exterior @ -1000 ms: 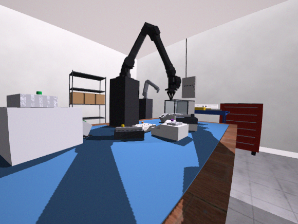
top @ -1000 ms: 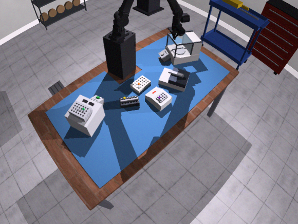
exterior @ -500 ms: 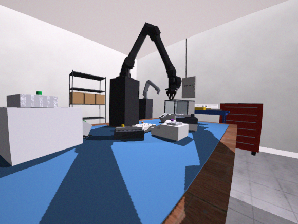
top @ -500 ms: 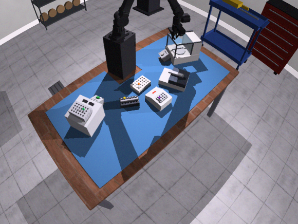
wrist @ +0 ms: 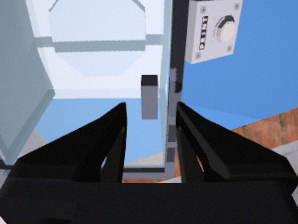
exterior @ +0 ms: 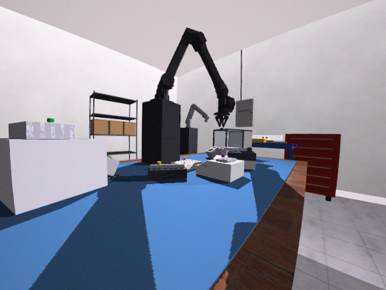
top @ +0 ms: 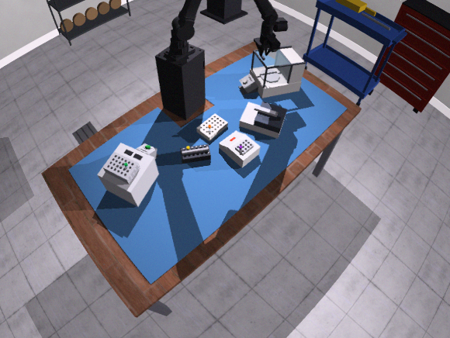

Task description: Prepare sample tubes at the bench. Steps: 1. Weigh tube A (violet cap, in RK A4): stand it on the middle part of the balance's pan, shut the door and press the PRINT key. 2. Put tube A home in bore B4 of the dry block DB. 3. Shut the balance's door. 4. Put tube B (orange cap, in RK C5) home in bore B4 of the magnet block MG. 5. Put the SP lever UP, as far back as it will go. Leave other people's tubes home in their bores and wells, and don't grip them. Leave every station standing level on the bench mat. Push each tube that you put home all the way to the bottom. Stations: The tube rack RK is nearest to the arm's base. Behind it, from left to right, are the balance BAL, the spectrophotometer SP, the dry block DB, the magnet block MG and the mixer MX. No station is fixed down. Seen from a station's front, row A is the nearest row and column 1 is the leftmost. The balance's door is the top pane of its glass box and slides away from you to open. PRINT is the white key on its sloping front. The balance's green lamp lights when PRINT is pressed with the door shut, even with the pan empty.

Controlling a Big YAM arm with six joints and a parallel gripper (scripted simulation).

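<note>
My hand is 400 mm to the left of the tube rack RK, 220 mm above it and 40 mm short of it. Round my hand: print key: 170 mm below, 80 mm to the right, 40 mm behind; then SP lever: 190 mm to the right, 190 mm ahead, 150 mm below; then dry block: 410 mm to the right, 220 mm ahead, 210 mm below.
</note>
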